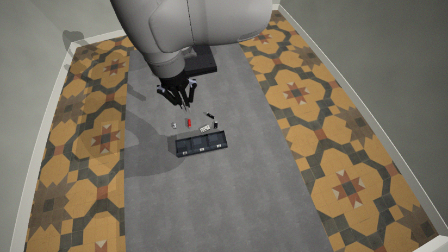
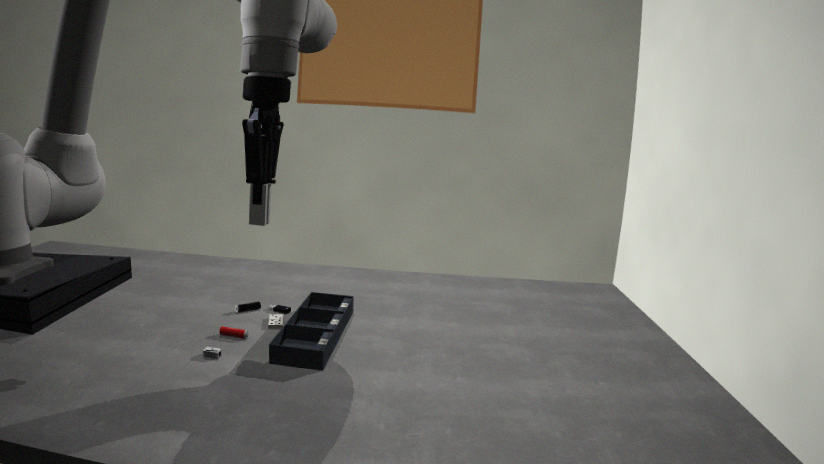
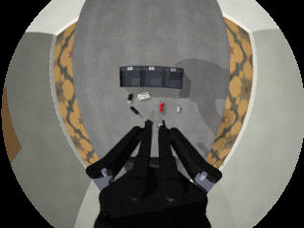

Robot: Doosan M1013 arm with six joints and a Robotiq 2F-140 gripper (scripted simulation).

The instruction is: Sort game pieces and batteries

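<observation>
The black three-compartment bin is 210 mm below my hand and 100 mm ahead of it. The rest, counted from my hand: black battery (220 mm below, 100 mm to the left, 40 mm behind); white domino (220 mm below, 40 mm to the left, 20 mm ahead); red battery (220 mm below, 40 mm behind, 20 mm to the right).
</observation>
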